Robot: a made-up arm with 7 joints. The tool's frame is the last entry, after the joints. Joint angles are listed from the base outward.
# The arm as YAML. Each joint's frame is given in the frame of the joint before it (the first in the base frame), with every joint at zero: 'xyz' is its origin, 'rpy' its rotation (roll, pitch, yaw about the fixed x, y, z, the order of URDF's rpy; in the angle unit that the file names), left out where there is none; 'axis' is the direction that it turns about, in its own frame. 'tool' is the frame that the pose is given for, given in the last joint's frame.
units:
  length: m
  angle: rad
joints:
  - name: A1
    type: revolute
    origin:
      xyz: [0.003, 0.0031, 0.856]
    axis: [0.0, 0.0, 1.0]
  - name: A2
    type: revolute
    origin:
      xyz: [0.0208, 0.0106, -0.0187]
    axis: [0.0, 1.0, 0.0]
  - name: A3
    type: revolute
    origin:
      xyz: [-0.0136, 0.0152, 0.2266]
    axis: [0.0, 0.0, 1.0]
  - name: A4
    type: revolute
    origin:
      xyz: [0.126, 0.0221, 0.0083]
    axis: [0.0, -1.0, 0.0]
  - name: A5
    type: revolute
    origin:
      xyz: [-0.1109, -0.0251, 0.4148]
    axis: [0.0, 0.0, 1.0]
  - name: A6
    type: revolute
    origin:
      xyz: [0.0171, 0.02, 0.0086]
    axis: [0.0, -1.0, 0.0]
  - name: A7
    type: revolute
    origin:
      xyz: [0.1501, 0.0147, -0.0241]
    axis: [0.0, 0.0, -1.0]
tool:
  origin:
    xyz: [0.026, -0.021, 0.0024]
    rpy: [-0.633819, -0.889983, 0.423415]
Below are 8 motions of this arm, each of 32 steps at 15 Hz.
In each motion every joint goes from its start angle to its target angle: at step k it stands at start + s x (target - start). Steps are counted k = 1, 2, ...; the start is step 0. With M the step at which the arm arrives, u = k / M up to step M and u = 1 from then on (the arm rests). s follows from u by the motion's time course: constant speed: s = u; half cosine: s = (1 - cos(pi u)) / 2; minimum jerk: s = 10 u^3 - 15 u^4 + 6 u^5.
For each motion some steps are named. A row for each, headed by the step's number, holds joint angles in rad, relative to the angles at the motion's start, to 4 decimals.
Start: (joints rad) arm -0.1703 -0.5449 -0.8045 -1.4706 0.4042 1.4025 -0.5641
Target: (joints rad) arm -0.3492 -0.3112 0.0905 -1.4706 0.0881 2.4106 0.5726
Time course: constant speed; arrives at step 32
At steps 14, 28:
14: -0.0783 0.1022 0.3916 0.0000 -0.1383 0.4410 0.4973
28: -0.1565 0.2045 0.7831 0.0000 -0.2766 0.8821 0.9946

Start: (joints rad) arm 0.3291 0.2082 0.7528 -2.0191 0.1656 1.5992 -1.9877
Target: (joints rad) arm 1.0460 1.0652 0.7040 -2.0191 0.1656 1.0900 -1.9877
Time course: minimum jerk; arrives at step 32
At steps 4, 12, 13, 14, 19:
4: 0.0115 0.0138 -0.0008 0.0000 0.0000 -0.0082 0.0000
12: 0.1973 0.2359 -0.0134 0.0000 0.0000 -0.1401 0.0000
13: 0.2354 0.2813 -0.0160 0.0000 0.0000 -0.1672 0.0000
14: 0.2753 0.3291 -0.0187 0.0000 0.0000 -0.1955 0.0000
19: 0.4815 0.5757 -0.0328 0.0000 0.0000 -0.3420 0.0000

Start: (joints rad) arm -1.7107 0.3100 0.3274 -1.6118 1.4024 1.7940 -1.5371
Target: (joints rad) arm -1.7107 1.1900 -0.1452 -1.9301 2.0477 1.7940 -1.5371
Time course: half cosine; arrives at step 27
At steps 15, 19, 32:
15: 0.0000 0.5164 -0.2773 -0.1868 0.3787 0.0000 0.0000
19: 0.0000 0.7027 -0.3774 -0.2542 0.5153 0.0000 0.0000
32: 0.0000 0.8800 -0.4726 -0.3183 0.6453 0.0000 0.0000

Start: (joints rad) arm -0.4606 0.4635 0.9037 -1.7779 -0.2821 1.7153 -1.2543
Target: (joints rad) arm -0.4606 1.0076 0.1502 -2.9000 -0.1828 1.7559 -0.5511
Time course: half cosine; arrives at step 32
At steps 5, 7, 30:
5: 0.0000 0.0321 -0.0445 -0.0662 0.0059 0.0024 0.0415
7: 0.0000 0.0618 -0.0855 -0.1274 0.0113 0.0046 0.0798
30: 0.0000 0.5389 -0.7463 -1.1113 0.0983 0.0402 0.6964

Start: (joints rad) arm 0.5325 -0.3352 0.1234 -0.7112 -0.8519 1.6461 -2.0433
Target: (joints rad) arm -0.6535 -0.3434 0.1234 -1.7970 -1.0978 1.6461 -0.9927
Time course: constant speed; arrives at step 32
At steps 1, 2, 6, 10, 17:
1: -0.0371 -0.0003 0.0000 -0.0339 -0.0077 0.0000 0.0328
2: -0.0741 -0.0005 0.0000 -0.0679 -0.0154 0.0000 0.0657
6: -0.2224 -0.0015 0.0000 -0.2036 -0.0461 0.0000 0.1970
10: -0.3706 -0.0026 0.0000 -0.3393 -0.0768 0.0000 0.3283
17: -0.6301 -0.0044 0.0000 -0.5768 -0.1306 0.0000 0.5581

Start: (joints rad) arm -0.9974 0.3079 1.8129 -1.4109 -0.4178 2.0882 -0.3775
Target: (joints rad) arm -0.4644 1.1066 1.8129 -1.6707 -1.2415 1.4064 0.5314
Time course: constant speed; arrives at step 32
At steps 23, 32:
23: 0.3831 0.5741 0.0000 -0.1867 -0.5920 -0.4900 0.6533
32: 0.5330 0.7987 0.0000 -0.2598 -0.8237 -0.6818 0.9089

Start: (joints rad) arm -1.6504 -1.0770 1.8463 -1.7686 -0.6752 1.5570 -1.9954
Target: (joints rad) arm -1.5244 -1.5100 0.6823 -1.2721 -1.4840 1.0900 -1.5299
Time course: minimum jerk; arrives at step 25
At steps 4, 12, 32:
4: 0.0040 -0.0138 -0.0370 0.0158 -0.0257 -0.0148 0.0148
12: 0.0583 -0.2003 -0.5384 0.2297 -0.3741 -0.2160 0.2153
32: 0.1260 -0.4330 -1.1640 0.4965 -0.8088 -0.4670 0.4655

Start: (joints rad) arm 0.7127 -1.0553 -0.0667 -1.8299 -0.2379 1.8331 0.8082
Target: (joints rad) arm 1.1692 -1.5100 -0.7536 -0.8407 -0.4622 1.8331 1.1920
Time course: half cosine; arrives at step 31
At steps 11, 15, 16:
11: 0.1277 -0.1272 -0.1922 0.2768 -0.0628 0.0000 0.1074
15: 0.2167 -0.2158 -0.3261 0.4695 -0.1065 0.0000 0.1822
16: 0.2398 -0.2389 -0.3608 0.5197 -0.1178 0.0000 0.2016

